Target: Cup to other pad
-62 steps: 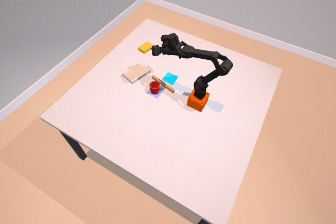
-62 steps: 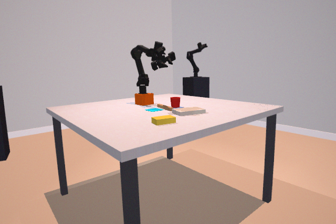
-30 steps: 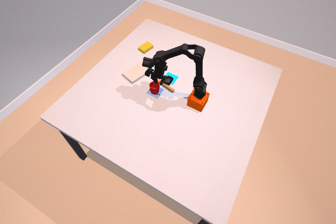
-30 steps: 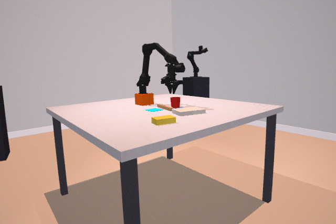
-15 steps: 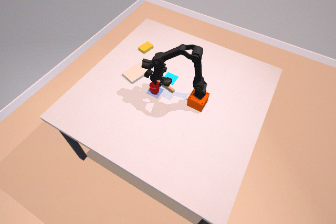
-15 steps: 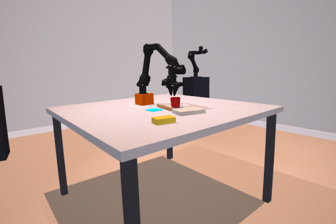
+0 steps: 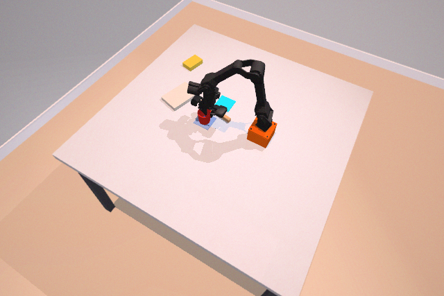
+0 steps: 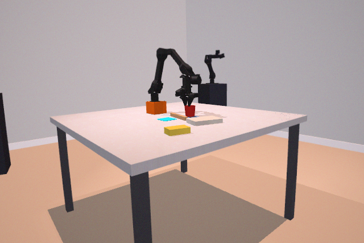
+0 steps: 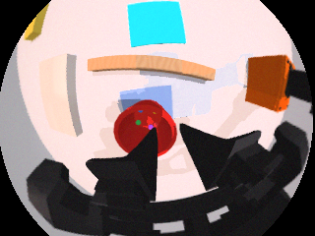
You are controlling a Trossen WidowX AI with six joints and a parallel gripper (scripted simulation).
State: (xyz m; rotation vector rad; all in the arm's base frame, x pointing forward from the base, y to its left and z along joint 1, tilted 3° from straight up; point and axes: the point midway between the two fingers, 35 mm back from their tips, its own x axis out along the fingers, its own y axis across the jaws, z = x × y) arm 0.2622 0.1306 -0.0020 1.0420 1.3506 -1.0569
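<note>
Now: gripper tip 30 mm short of the red cup and 20 mm above it. Also, from my gripper tip: beige slab: 250 mm ahead, 50 mm below, 30 mm to the right; then wooden bar: 80 mm to the right, 60 mm below, 30 mm ahead; then pale blue pad: 70 mm below, 30 mm ahead.
</note>
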